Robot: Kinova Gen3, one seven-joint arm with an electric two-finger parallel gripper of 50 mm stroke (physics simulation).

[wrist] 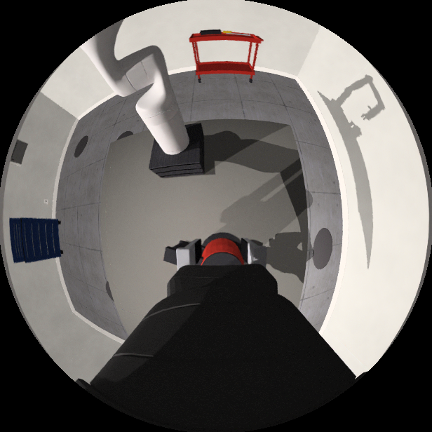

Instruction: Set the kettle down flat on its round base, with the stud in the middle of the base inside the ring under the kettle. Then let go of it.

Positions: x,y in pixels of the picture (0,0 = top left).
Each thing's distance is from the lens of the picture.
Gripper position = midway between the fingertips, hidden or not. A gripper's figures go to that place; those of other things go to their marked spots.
my gripper [220,246]: 18 cm
kettle [220,251]: 32 cm
